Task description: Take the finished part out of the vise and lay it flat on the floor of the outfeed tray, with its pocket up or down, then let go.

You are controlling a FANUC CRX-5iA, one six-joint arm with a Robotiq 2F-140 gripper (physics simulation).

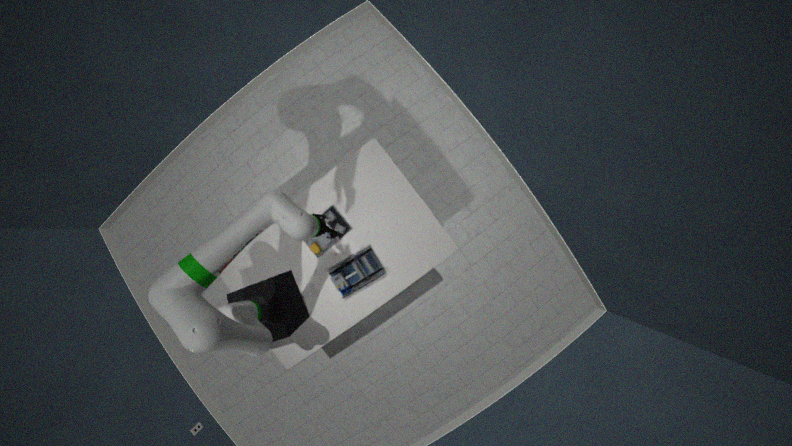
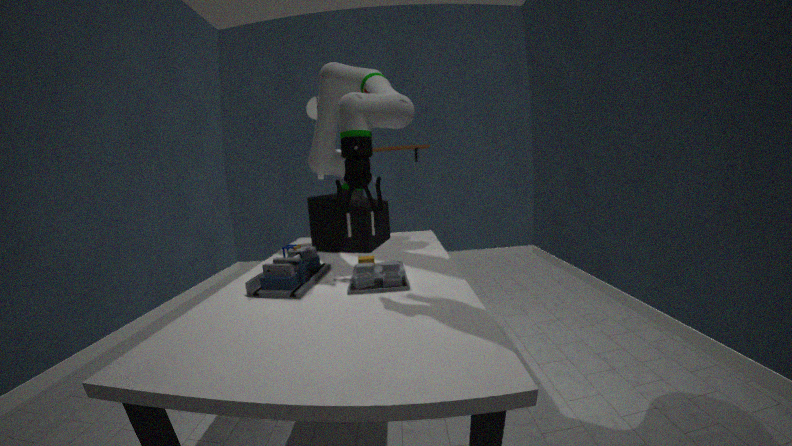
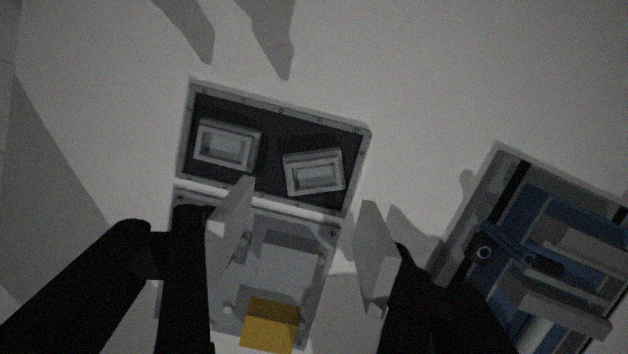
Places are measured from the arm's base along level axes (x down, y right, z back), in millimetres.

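Where they show: gripper, fingertip midpoint: [image 1: 332, 226] [image 2: 361, 235] [image 3: 304, 211]; arm's base, origin of the base link: [image 1: 258, 310] [image 2: 350, 200].
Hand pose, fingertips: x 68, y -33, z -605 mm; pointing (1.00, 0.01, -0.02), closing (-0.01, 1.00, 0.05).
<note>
Each offset is from my fingertips to the top centre of the thing.
The outfeed tray [image 3: 280, 109] [image 2: 382, 289] has a dark floor and a grey screwed rim. Two grey parts lie in it, apart from each other. The left part {dx +131, dy -84, dz -3 mm} [image 3: 225, 145] lies flat, pocket up. The right part {dx +131, dy +9, dz +11 mm} [image 3: 315, 172] also lies flat, pocket up, turned at a slight angle. My gripper [image 3: 304, 211] [image 2: 361, 232] is open with empty pads and hangs well above the tray side of the table, clear of both parts. The blue and grey vise {dx +73, dy +260, dz +126 mm} [image 1: 357, 272] [image 2: 288, 274] [image 3: 575, 207] stands beside the tray; I cannot make out a part between its jaws.
A grey fixture plate [image 3: 332, 233] adjoins the tray on its robot side and carries a yellow block {dx +128, dy -12, dz +200 mm} [image 3: 272, 325] [image 2: 365, 259] [image 1: 315, 248]. A large black box [image 1: 288, 304] [image 2: 324, 221] stands at the robot's base. The vise's base has raised edges.
</note>
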